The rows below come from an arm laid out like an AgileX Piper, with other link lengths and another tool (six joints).
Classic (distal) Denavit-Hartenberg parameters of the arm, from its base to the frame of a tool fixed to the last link. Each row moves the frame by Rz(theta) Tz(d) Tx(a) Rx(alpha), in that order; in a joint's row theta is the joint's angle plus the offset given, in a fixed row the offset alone. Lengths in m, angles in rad.
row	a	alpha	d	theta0
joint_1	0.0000	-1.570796	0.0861	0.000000
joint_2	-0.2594	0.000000	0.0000	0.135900
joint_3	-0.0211	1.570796	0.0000	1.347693
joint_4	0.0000	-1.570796	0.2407	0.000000
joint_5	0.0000	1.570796	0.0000	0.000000
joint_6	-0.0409	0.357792	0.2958	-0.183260
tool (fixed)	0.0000	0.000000	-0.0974	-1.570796
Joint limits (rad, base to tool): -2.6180..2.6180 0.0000..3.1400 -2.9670..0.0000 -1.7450..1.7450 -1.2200..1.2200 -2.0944..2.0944
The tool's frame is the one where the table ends.
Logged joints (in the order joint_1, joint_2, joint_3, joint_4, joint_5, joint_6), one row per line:
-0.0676 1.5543 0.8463 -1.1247 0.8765 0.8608
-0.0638 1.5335 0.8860 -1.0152 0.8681 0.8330
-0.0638 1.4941 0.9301 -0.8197 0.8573 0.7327
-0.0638 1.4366 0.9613 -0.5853 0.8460 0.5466
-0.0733 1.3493 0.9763 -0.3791 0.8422 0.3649
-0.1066 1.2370 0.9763 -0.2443 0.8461 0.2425
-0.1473 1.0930 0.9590 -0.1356 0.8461 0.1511
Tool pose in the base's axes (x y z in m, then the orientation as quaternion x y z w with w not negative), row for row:
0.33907 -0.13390 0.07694 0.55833 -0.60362 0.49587 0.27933
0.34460 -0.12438 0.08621 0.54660 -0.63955 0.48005 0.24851
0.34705 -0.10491 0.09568 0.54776 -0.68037 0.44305 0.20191
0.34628 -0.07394 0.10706 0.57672 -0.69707 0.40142 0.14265
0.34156 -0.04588 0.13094 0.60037 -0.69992 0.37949 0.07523
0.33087 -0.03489 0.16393 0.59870 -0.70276 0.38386 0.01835
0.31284 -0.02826 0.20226 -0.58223 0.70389 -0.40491 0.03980
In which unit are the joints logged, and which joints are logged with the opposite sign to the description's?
The joints are logged in radians. Opposite sign: joint_3.
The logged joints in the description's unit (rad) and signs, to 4 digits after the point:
-0.0676 1.5543 -0.8463 -1.1247 0.8765 0.8608
-0.0638 1.5335 -0.8860 -1.0152 0.8681 0.8330
-0.0638 1.4941 -0.9301 -0.8197 0.8573 0.7327
-0.0638 1.4366 -0.9613 -0.5853 0.8460 0.5466
-0.0733 1.3493 -0.9763 -0.3791 0.8422 0.3649
-0.1066 1.2370 -0.9763 -0.2443 0.8461 0.2425
-0.1473 1.0930 -0.9590 -0.1356 0.8461 0.1511

